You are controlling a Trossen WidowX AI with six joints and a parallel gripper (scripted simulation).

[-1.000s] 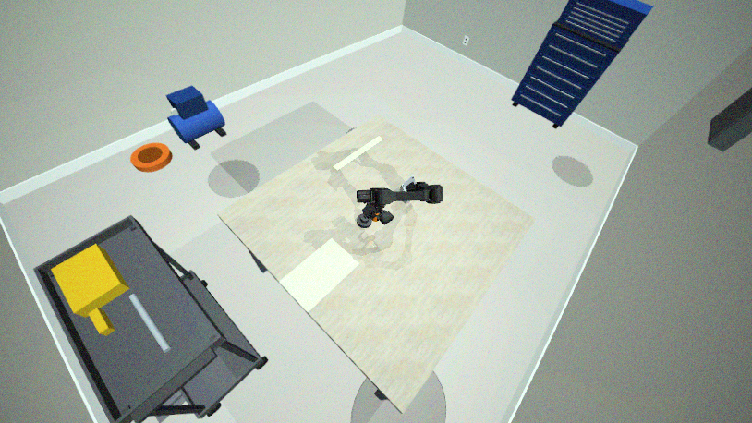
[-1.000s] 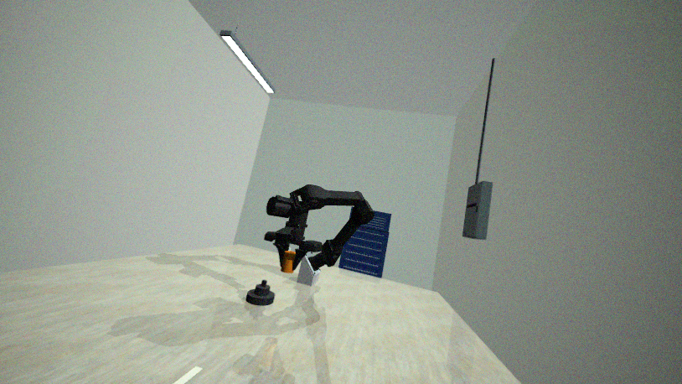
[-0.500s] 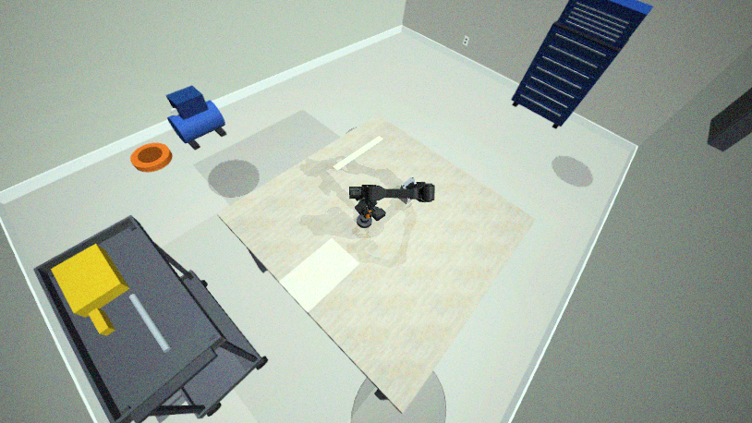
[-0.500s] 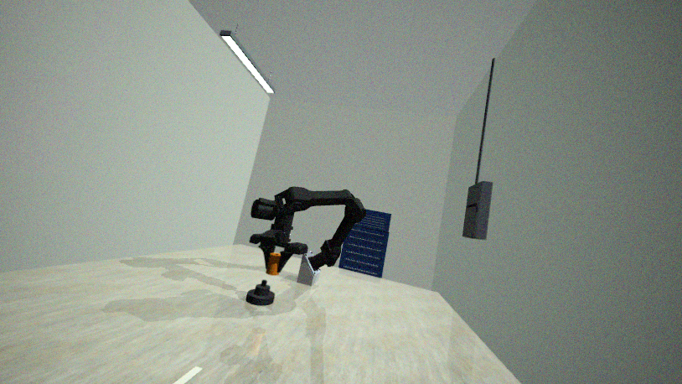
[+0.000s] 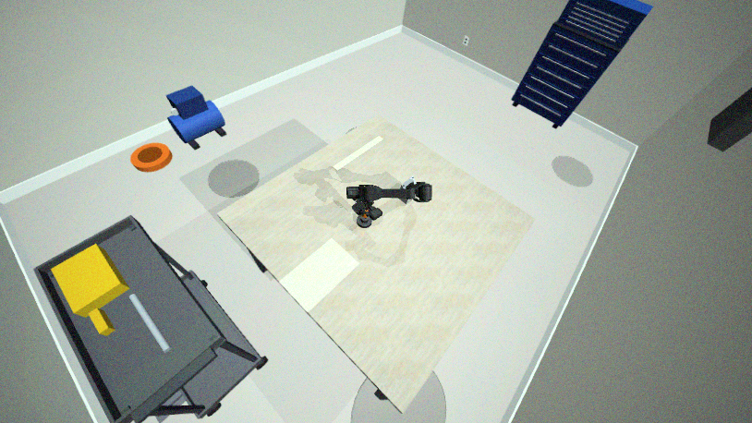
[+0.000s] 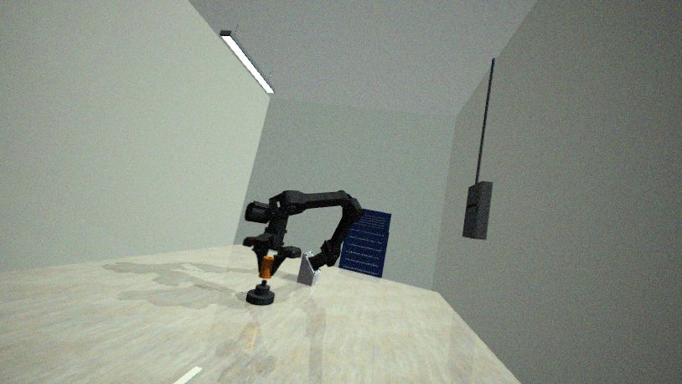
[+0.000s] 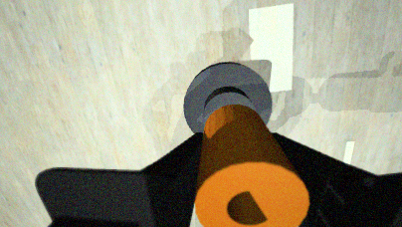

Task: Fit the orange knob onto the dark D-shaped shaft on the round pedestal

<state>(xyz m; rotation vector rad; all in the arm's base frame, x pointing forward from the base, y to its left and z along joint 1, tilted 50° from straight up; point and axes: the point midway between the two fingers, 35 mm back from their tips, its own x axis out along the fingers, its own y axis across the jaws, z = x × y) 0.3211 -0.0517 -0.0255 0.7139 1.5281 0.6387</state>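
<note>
My gripper tip is now 5 cm above the pedestal. Also, from my gripper tip: orange knob (2 cm above).
</note>
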